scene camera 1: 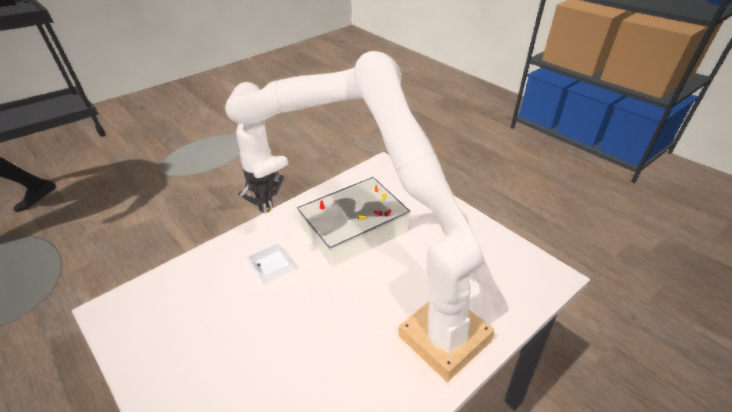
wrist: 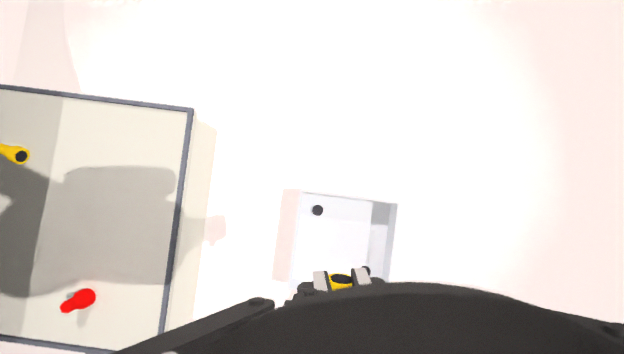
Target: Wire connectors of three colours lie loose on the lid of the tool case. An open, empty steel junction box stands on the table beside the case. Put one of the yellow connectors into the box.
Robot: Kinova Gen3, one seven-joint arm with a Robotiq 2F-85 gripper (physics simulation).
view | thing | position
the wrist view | my gripper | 339, 290
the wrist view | junction box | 335, 232
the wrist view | tool case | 114, 195
